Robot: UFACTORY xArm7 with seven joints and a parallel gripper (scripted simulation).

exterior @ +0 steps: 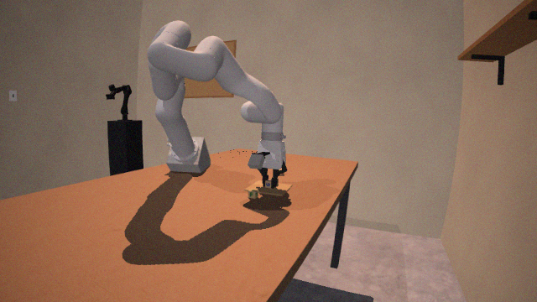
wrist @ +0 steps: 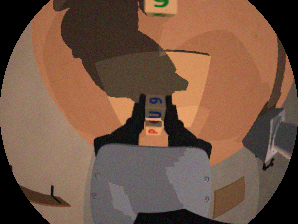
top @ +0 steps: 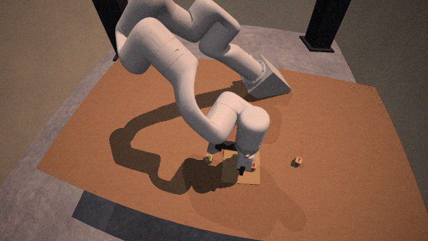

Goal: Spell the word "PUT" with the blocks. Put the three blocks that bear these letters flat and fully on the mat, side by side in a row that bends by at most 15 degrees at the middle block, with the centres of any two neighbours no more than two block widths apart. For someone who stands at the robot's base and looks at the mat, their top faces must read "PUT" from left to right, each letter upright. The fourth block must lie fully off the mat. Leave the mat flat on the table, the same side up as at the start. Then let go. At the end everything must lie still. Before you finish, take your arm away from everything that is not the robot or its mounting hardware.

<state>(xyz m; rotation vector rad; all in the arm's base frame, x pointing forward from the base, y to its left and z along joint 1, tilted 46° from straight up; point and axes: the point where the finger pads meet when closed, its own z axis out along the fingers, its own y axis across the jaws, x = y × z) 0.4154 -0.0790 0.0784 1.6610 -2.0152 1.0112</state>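
Right now my hand is 20 mm above the tan mat. The rest, counted from my hand: T block 220 mm to the left, 10 mm below, 10 mm ahead; then P block 40 mm to the left, 10 mm below, 10 mm ahead.
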